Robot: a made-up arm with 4 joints.
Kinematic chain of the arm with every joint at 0, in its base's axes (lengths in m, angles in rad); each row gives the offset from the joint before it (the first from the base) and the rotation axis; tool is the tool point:
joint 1: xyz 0 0 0.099 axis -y
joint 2: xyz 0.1 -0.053 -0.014 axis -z
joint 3: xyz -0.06 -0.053 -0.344 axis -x
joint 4: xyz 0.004 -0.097 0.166 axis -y
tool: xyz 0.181 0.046 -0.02
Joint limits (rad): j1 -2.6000..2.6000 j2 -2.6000..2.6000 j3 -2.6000..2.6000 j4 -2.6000..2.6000
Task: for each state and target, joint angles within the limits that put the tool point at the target. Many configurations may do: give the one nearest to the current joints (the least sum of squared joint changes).
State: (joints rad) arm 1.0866 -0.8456 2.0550 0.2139
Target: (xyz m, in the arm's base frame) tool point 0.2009 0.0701 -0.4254
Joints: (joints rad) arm 0.4145 -1.2612 2.5096 0.8503
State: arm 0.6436 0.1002 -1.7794 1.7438
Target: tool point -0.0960 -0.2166 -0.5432
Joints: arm 0.0411 0.5480 -2.3668 1.9507
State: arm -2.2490 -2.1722 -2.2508 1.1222
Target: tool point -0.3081 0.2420 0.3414
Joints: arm -2.5961 -2.6000 -1.3775 0.3731
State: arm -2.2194 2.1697 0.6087 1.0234
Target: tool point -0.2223 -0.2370 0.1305
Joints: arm -2.4369 2.4758 1.0487 0.8766
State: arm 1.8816 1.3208 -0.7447 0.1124
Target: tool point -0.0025 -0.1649 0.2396
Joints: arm 2.3054 1.0402 0.1991 0.6568
